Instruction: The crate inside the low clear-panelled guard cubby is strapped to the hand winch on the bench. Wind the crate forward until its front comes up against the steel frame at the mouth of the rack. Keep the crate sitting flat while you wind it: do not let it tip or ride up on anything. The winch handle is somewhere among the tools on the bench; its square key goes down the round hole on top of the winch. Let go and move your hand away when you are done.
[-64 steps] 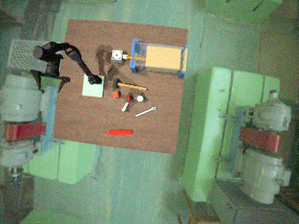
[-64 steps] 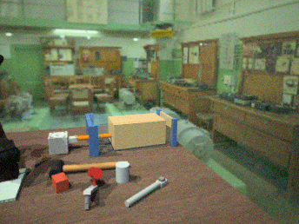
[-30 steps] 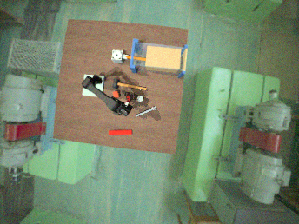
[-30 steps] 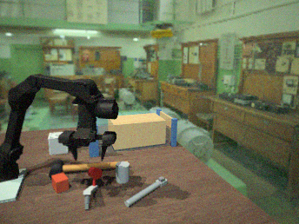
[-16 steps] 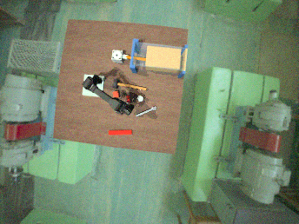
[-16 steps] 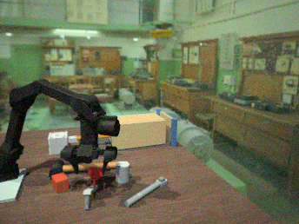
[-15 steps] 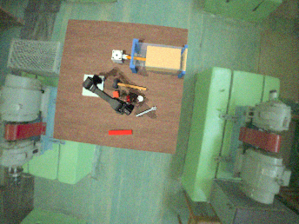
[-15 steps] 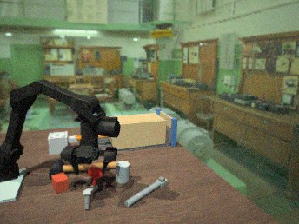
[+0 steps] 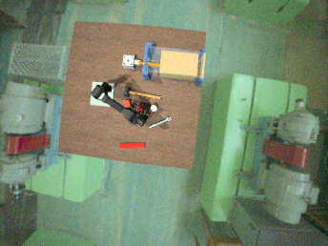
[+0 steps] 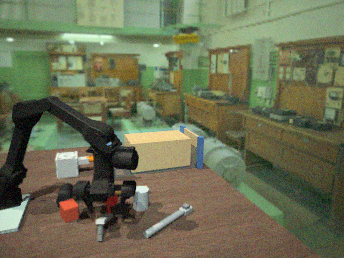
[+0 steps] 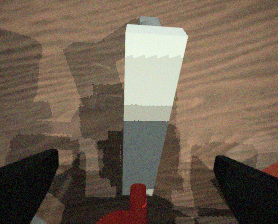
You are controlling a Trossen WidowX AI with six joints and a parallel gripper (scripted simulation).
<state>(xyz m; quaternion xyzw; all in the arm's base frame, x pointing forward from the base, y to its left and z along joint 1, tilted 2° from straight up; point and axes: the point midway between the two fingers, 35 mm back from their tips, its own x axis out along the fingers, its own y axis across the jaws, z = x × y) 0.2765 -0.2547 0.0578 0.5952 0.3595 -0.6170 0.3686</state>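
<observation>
Now: the winch handle 10 mm to the left of my gripper tip and 10 mm below it. The rest, counted from my gripper tip: flat red bar: 90 mm behind, 270 mm to the right, 30 mm below; then red knob: 20 mm ahead, 50 mm to the left; then blue steel frame: 100 mm ahead, 440 mm to the left, 60 mm above.
</observation>
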